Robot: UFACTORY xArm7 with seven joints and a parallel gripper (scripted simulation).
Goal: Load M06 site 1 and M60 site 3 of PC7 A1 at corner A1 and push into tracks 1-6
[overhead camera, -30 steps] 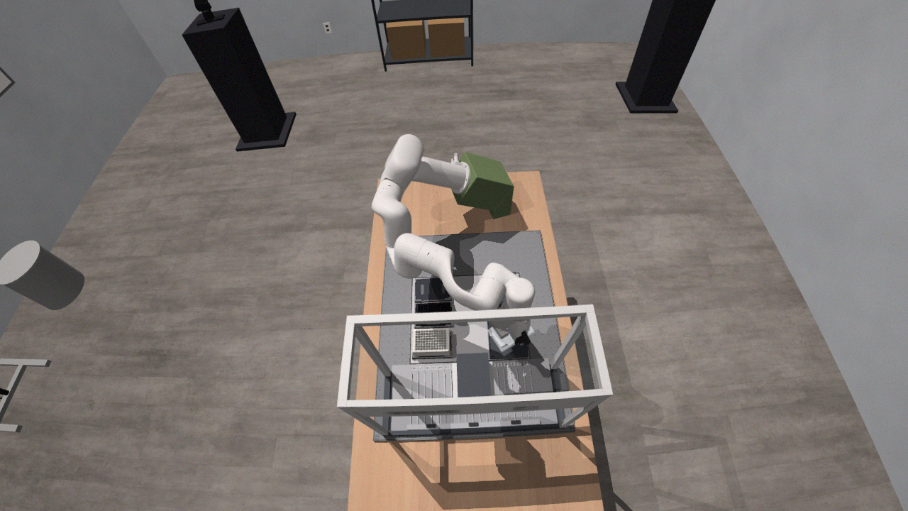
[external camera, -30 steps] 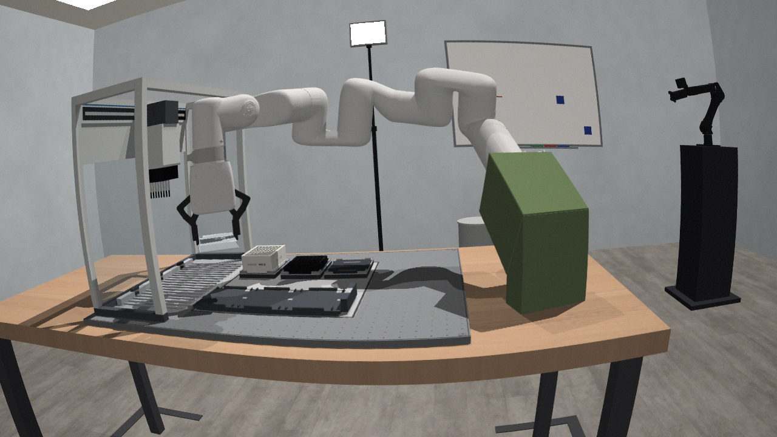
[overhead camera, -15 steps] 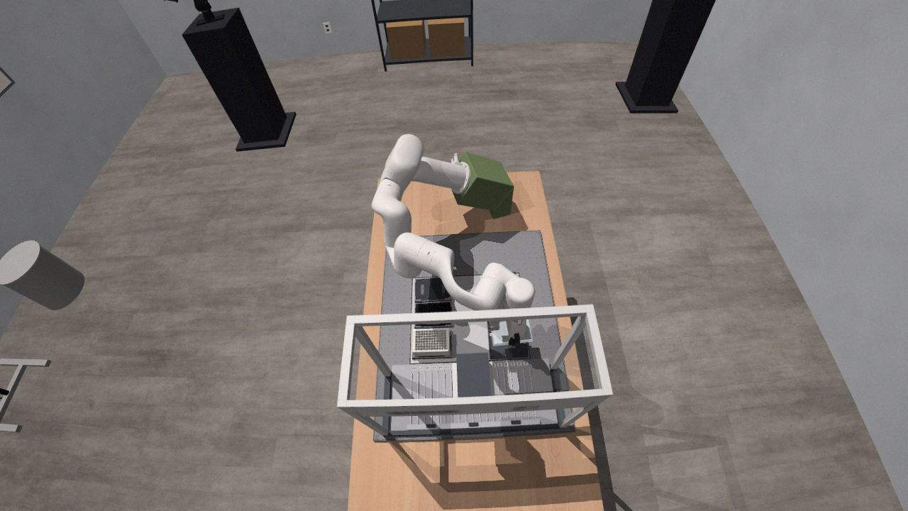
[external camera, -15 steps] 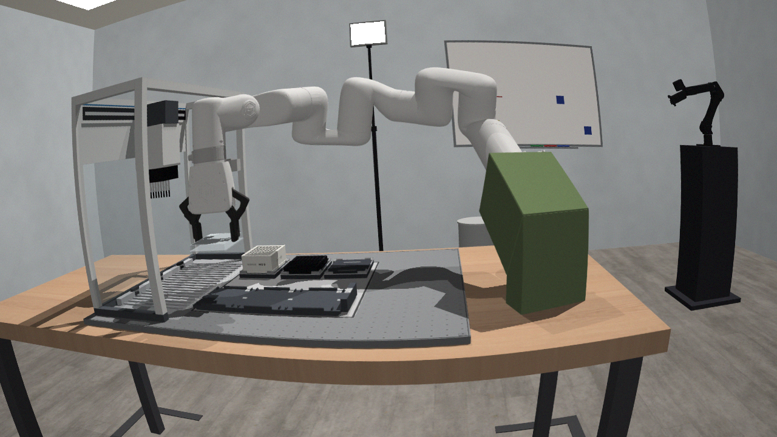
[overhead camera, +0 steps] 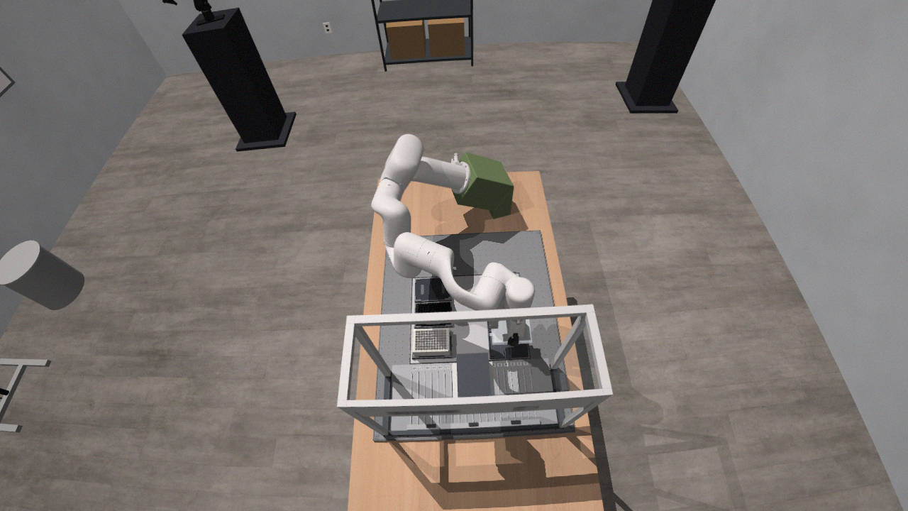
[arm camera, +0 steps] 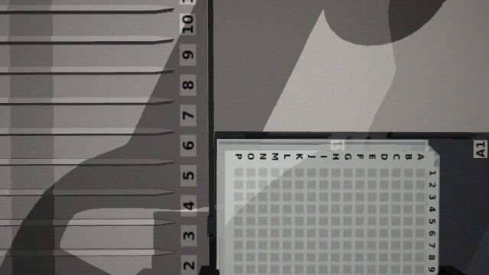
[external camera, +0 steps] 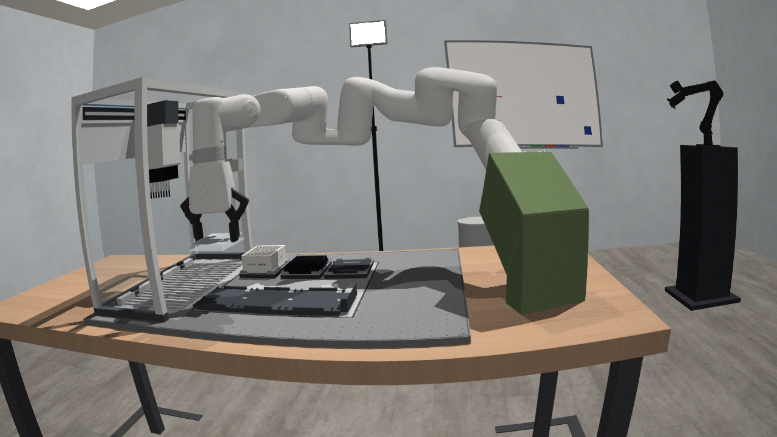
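Right now the dark plate carrier PC7 is 120 mm below my hand and 110 mm behind it. From my hand the other things lie so: 384-well plate M60: 10 mm below; then black 96-well plate M06: 260 mm to the right, 120 mm below, 120 mm behind; then white deep-well block M09: 270 mm to the right, 110 mm below, 10 mm behind.
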